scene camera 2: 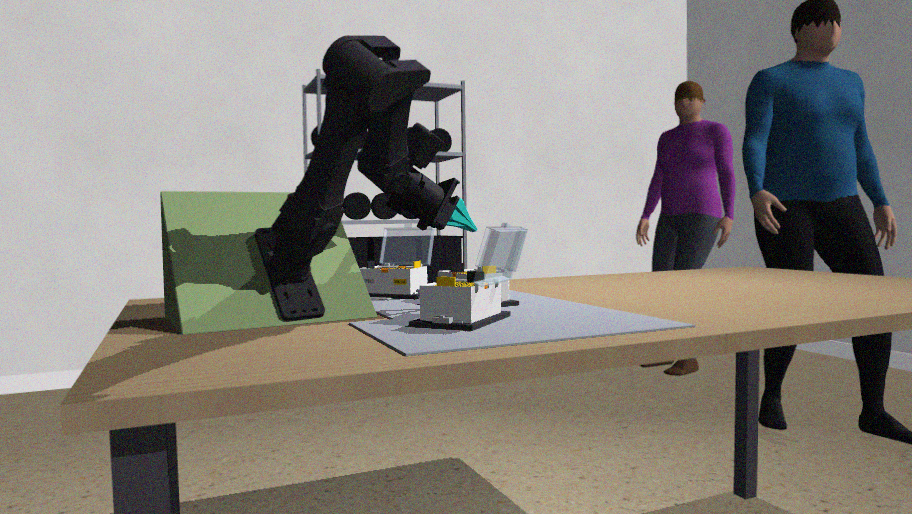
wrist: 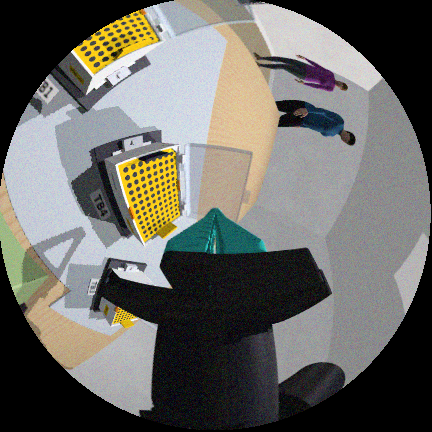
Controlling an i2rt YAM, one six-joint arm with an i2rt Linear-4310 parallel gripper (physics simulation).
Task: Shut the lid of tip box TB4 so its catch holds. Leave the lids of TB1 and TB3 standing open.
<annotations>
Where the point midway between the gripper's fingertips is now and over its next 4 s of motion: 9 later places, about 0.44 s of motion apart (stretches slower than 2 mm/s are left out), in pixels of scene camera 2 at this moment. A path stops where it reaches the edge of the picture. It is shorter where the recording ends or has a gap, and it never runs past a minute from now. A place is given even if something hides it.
My gripper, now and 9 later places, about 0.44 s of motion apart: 475, 230; 493, 232; 507, 230; 511, 234; 508, 243; 495, 246; 479, 253; 497, 244; 507, 227; 512, 198
</annotations>
